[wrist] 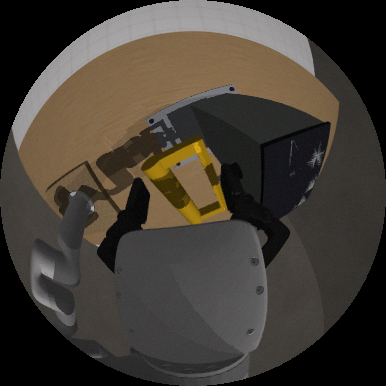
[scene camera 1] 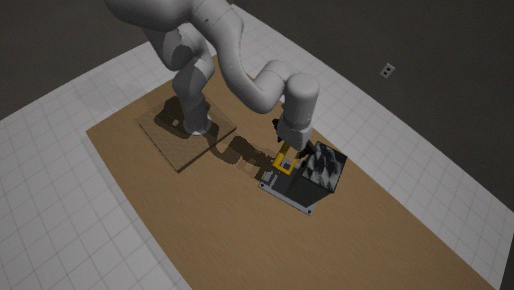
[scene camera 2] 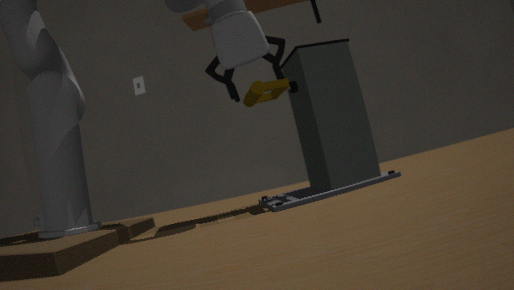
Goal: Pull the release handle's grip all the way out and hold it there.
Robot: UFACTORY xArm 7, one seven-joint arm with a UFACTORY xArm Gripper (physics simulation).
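The yellow release handle point(scene camera 1: 282, 159) point(scene camera 2: 254, 93) point(wrist: 172, 189) is a rectangular loop with a thick round grip bar on its outer side. It stands out from the upper part of a tall grey-green housing point(scene camera 1: 310, 192) point(scene camera 2: 340, 110) point(wrist: 231, 121), with a black collar point(scene camera 2: 293, 87) between them. My gripper point(scene camera 1: 290, 148) point(scene camera 2: 258, 89) point(wrist: 181, 179) is open and empty, pointing down at the handle. In the wrist view one finger is left of the grip bar, apart from it. The other is right of the loop, close to the housing. Contact there cannot be told.
The housing stands on a grey base plate point(scene camera 1: 285, 199) point(scene camera 2: 340, 191) point(wrist: 194, 99) with dark bolts, on the wooden table point(scene camera 1: 225, 225) point(scene camera 2: 375, 240). The arm's base stands on a wooden board point(scene camera 1: 175, 162) point(scene camera 2: 30, 265). The housing's dark top point(scene camera 1: 325, 167) point(wrist: 295, 170) is beside the right finger.
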